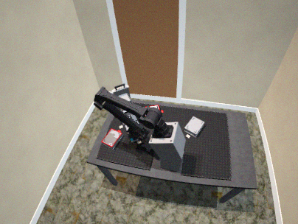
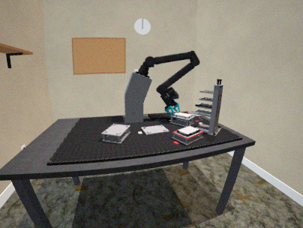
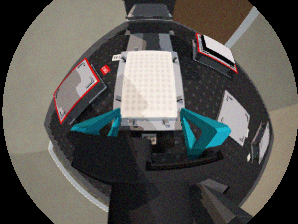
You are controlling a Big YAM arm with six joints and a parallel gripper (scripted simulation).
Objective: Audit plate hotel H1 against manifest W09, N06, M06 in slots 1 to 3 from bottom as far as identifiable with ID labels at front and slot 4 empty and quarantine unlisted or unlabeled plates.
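The white well plate lies 4 cm ahead of my hand and 4 cm to the left of it.
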